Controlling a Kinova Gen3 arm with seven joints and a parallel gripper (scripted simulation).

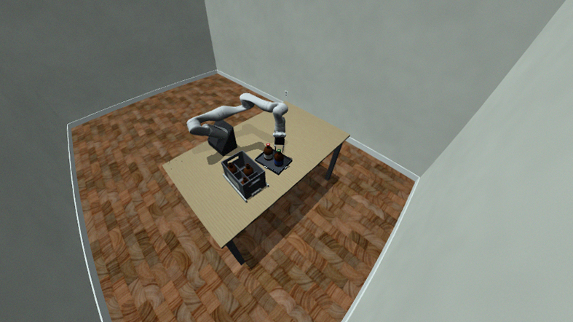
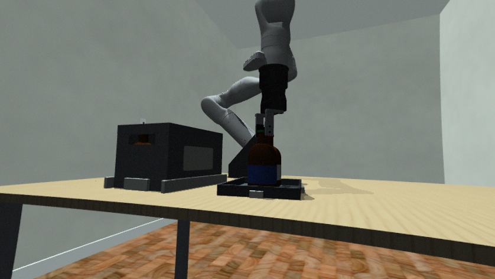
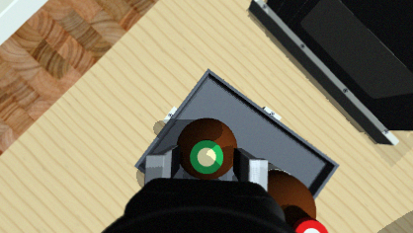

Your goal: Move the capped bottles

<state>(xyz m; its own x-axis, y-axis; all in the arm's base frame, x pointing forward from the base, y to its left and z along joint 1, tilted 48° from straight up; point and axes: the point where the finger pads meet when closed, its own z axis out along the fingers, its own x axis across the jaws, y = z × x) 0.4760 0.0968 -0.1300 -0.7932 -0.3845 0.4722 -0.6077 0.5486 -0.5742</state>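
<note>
Now: the green-capped bottle 8 cm below my hand. From my hand the other things lie so: black tray 15 cm below, 5 cm behind, 1 cm to the right; dark crate 31 cm to the right, 8 cm below, 7 cm behind.
</note>
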